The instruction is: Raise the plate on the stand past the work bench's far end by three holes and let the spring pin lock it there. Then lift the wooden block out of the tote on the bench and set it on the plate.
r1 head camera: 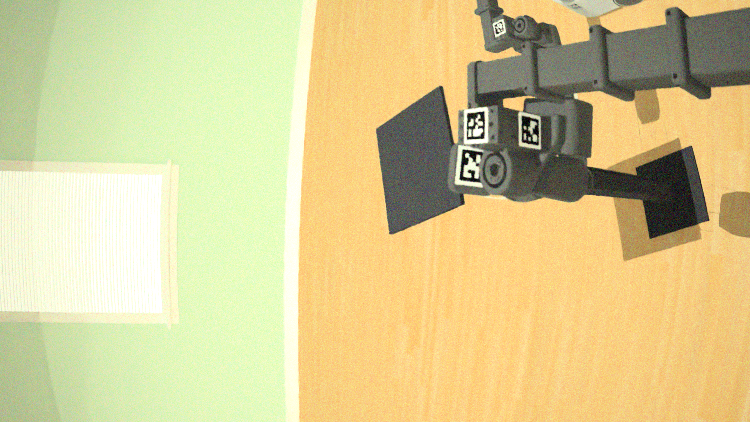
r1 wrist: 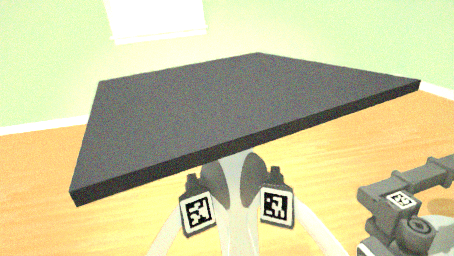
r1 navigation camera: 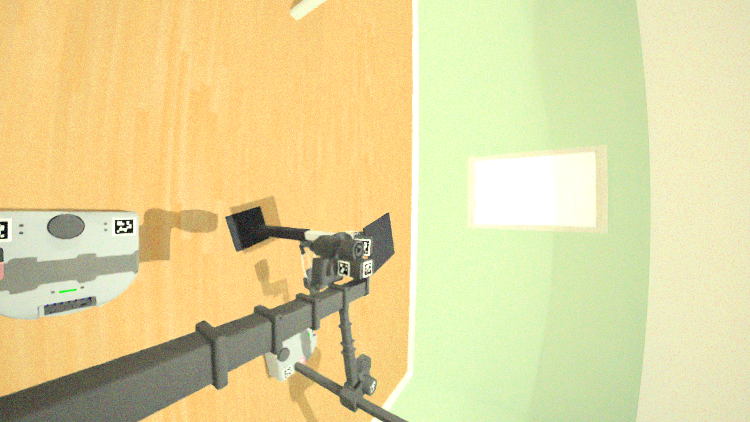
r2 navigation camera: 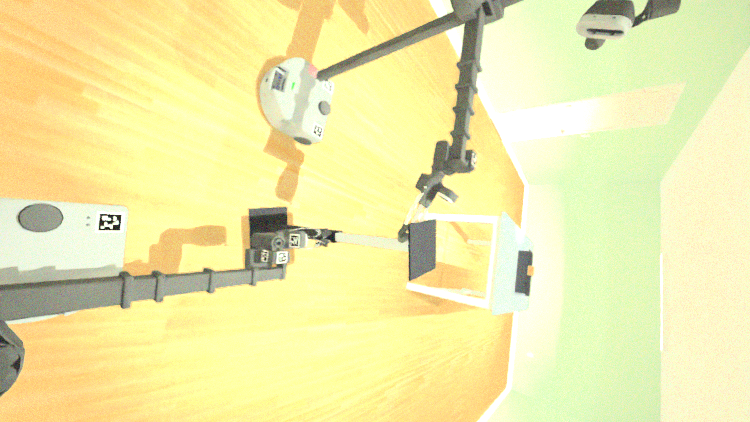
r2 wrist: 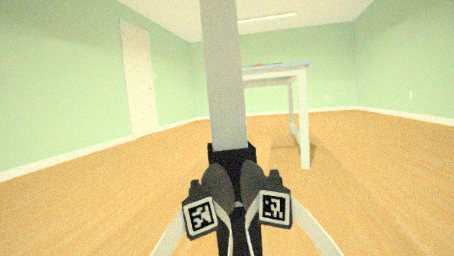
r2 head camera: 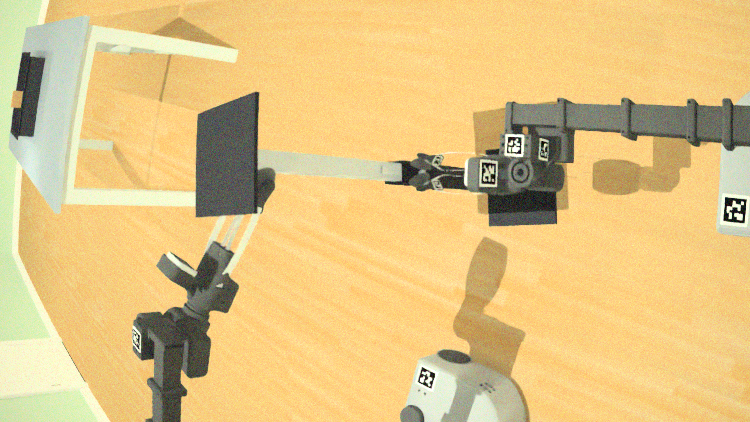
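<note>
The dark square plate [r1 head camera: 414, 167] [r1 wrist: 225, 105] [r2 head camera: 225, 157] [r2 navigation camera: 422, 249] tops the stand's pale post [r2 head camera: 325, 164] [r2 wrist: 222, 75]. r1's gripper [r1 wrist: 235, 182] is at the post just below the plate's edge. Its fingers leave a narrow gap with pale material showing through; whether they grip the post is unclear. r2's gripper [r2 head camera: 418, 172] [r2 wrist: 237, 187] is low at the stand's black sleeve, its fingers shut around the small spring pin, mostly hidden between the pads. The orange-brown wooden block [r2 head camera: 16, 99] [r2 navigation camera: 530, 270] is at the dark tote [r2 head camera: 32, 97] [r2 navigation camera: 522, 283] on the bench [r2 head camera: 65, 115] [r2 navigation camera: 503, 262].
The stand's black foot [r1 head camera: 666, 209] [r1 navigation camera: 243, 228] [r2 head camera: 521, 215] is on the floor. The pale bench legs [r2 head camera: 173, 46] [r2 navigation camera: 445, 293] stand beyond the plate. r1's base [r2 head camera: 461, 388] [r2 navigation camera: 296, 99] and arm [r2 head camera: 167, 367] [r2 navigation camera: 466, 89] are beside the stand.
</note>
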